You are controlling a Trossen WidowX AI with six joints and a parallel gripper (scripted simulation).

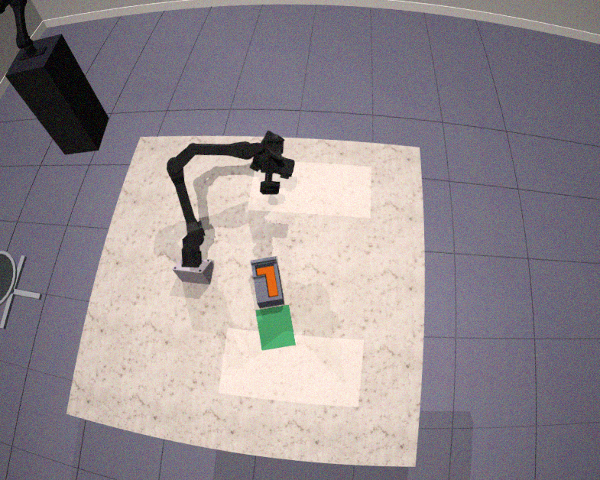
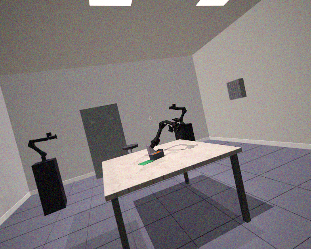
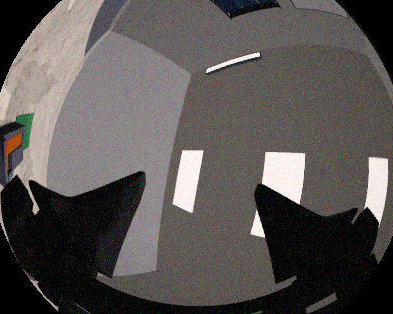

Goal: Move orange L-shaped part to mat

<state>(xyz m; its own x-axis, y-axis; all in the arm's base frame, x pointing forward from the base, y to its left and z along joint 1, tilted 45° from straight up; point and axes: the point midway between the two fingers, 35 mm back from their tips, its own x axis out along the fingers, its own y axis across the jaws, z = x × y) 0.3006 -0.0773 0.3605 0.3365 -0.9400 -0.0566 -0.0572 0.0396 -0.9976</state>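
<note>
The orange L-shaped part lies 70 mm behind my gripper tip, 220 mm to the right of it and 320 mm below it. From my gripper tip the other things lie so: green mat (40 mm behind, 390 mm to the right, 390 mm below).
</note>
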